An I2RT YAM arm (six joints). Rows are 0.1 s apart.
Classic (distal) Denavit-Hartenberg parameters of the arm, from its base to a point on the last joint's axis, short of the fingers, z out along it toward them. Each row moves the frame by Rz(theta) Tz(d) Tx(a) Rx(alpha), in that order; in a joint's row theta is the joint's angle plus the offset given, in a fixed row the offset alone. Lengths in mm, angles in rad.
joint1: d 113.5; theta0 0; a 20; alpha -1.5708
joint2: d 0; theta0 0; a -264; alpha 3.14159
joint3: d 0; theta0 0.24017; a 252.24; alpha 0
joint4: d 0; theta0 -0.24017; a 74; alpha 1.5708
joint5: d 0; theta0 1.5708; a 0; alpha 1.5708
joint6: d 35.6; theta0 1.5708; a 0; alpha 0
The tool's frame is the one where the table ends.
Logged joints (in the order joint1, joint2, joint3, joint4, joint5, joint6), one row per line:
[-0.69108 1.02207 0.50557 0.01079 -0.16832 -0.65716]
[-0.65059 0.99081 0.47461 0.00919 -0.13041 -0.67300]
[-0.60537 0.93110 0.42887 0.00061 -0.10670 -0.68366]
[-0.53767 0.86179 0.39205 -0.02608 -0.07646 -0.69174]
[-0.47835 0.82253 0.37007 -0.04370 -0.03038 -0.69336]
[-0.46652 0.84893 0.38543 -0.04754 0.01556 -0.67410]
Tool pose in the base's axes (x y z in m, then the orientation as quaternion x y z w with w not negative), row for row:
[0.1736 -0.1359 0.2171 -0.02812 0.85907 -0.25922 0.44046]
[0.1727 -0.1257 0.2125 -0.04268 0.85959 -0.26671 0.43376]
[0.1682 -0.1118 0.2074 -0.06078 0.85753 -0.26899 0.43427]
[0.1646 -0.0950 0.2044 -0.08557 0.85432 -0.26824 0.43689]
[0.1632 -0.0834 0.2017 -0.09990 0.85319 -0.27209 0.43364]
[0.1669 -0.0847 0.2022 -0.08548 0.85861 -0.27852 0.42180]
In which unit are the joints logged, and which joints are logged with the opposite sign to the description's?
The joints are logged in radians. Opposite sign: none.
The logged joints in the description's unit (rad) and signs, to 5 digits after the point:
[-0.69108 1.02207 0.50557 0.01079 -0.16832 -0.65716]
[-0.65059 0.99081 0.47461 0.00919 -0.13041 -0.67300]
[-0.60537 0.93110 0.42887 0.00061 -0.10670 -0.68366]
[-0.53767 0.86179 0.39205 -0.02608 -0.07646 -0.69174]
[-0.47835 0.82253 0.37007 -0.04370 -0.03038 -0.69336]
[-0.46652 0.84893 0.38543 -0.04754 0.01556 -0.67410]

